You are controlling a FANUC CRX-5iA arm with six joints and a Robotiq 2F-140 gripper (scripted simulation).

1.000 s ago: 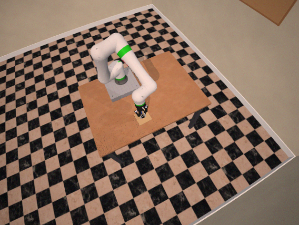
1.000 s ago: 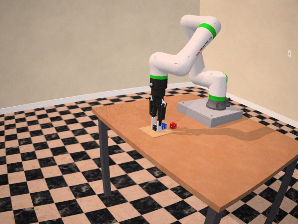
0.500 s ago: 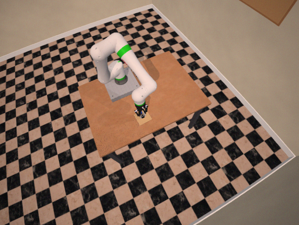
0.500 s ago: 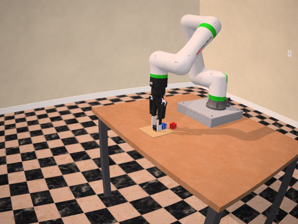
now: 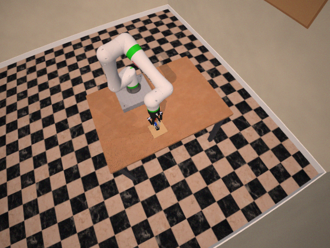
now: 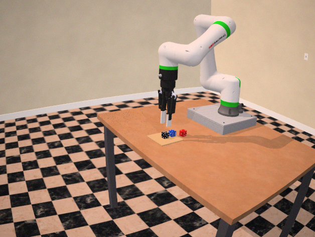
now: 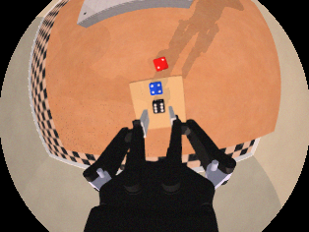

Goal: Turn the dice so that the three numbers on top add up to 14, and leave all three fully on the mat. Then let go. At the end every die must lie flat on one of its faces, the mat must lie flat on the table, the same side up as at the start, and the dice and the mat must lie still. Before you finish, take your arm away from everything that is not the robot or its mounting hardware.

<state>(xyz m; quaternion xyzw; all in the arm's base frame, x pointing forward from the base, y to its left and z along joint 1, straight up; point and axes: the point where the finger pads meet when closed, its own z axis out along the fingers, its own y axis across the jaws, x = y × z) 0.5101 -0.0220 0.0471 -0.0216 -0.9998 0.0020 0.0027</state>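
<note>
My gripper is now 100 mm past the red die, 90 mm above it and 20 mm to the right of it. Round my hand: blue die 90 mm below, 50 mm behind; tan mat 110 mm below; black die 90 mm below.
</note>
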